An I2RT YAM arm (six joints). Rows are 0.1 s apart.
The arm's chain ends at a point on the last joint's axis. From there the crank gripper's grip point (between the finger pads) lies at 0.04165 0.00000 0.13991 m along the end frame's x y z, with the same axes.
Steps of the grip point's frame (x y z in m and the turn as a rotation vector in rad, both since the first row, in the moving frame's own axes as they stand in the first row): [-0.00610 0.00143 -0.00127 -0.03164 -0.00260 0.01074]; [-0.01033 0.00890 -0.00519 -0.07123 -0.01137 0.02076]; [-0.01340 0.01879 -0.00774 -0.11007 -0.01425 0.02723]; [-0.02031 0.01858 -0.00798 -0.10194 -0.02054 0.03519]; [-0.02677 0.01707 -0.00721 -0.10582 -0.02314 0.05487]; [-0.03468 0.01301 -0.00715 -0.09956 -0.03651 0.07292]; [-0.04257 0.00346 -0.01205 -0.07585 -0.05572 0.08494]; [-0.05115 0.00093 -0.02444 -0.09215 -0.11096 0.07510]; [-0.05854 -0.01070 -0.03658 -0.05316 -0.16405 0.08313]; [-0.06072 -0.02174 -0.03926 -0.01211 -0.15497 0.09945]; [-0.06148 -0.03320 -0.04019 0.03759 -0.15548 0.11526]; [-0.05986 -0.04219 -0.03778 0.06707 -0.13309 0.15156]
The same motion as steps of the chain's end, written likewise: [-0.00571 -0.00344 -0.00130 -0.03164 -0.00260 0.01074]; [-0.00863 -0.00192 -0.00527 -0.07123 -0.01137 0.02076]; [-0.01118 0.00229 -0.00741 -0.11007 -0.01425 0.02723]; [-0.01716 0.00289 -0.00800 -0.10194 -0.02054 0.03519]; [-0.02306 0.00006 -0.00723 -0.10582 -0.02314 0.05487]; [-0.02894 -0.00380 -0.00773 -0.09956 -0.03651 0.07292]; [-0.03413 -0.01041 -0.01361 -0.07585 -0.05572 0.08494]; [-0.03484 -0.01465 -0.02745 -0.09215 -0.11096 0.07510]; [-0.03472 -0.02076 -0.04121 -0.05316 -0.16405 0.08313]; [-0.03837 -0.02651 -0.04397 -0.01211 -0.15497 0.09945]; [-0.03939 -0.03137 -0.04493 0.03759 -0.15548 0.11526]; [-0.04124 -0.03755 -0.04194 0.06707 -0.13309 0.15156]
